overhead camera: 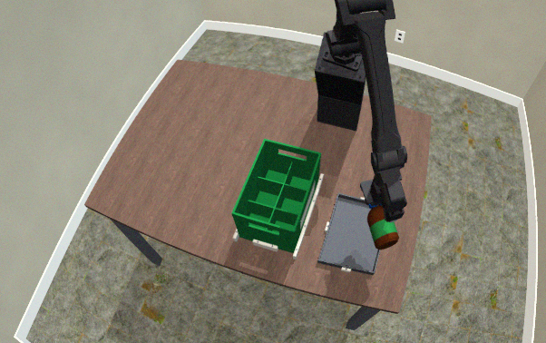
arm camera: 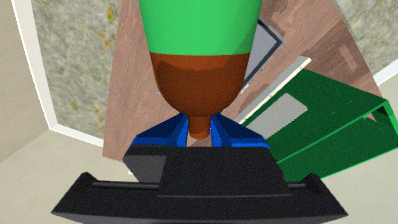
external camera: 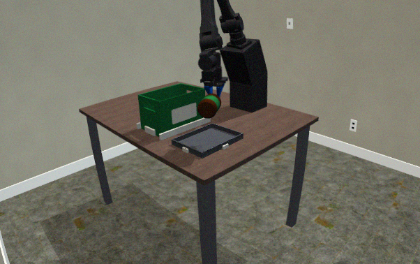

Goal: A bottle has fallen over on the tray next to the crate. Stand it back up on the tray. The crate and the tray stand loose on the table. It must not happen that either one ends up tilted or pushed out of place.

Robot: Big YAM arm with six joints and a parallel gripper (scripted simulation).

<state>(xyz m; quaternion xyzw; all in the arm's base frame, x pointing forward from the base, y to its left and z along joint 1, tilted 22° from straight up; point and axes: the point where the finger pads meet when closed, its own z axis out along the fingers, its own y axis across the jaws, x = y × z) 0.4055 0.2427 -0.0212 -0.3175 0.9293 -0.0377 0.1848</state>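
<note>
Right now the bottle is 40 mm ahead of my hand and 30 mm to the left of it. From my hand the other things lie so: tray: 180 mm below, 30 mm ahead, 20 mm to the right; green crate: 290 mm to the right, 100 mm below, 40 mm ahead.
</note>
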